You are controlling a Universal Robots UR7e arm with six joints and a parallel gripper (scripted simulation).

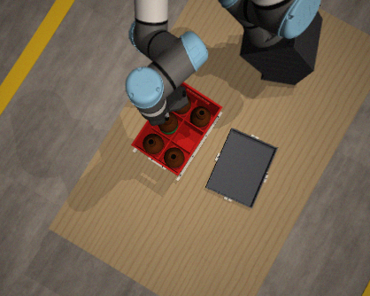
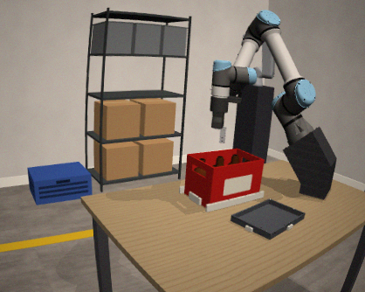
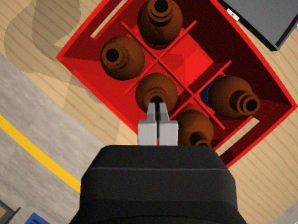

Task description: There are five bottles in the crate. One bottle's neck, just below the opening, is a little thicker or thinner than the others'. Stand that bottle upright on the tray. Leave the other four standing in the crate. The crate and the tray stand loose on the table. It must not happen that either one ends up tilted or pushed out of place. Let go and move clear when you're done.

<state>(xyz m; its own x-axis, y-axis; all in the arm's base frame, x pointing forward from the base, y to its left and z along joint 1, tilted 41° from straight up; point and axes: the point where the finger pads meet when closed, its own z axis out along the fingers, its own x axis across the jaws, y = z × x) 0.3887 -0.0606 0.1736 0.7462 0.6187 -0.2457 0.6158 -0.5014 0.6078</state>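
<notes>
My gripper is now 160 mm above the red crate, 40 mm to the right of it and 10 mm short of it. The rest, counted from my hand: dark grey tray: 320 mm to the left, 230 mm below, 20 mm ahead.
</notes>
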